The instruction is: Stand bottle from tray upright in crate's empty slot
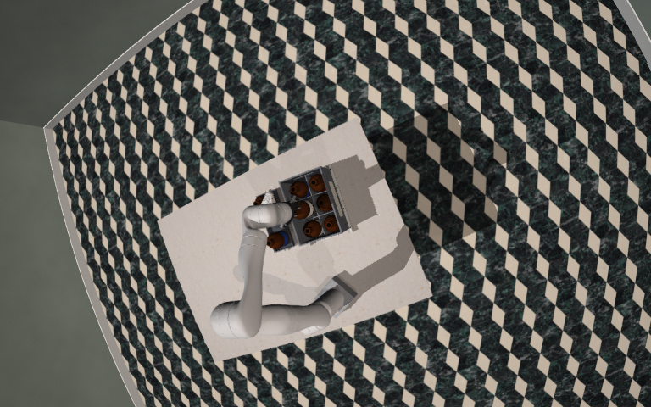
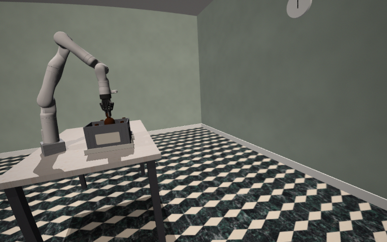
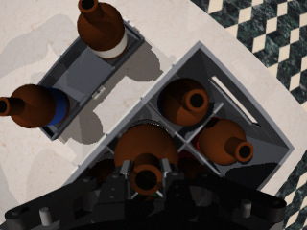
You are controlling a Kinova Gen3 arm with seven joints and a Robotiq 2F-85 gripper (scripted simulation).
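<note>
Right now the brown bottle is 70 mm below my hand. The rest, counted from my hand: grey tray (20 mm ahead, 180 mm to the left, 210 mm below); grey crate (10 mm behind, 40 mm to the right, 140 mm below).
</note>
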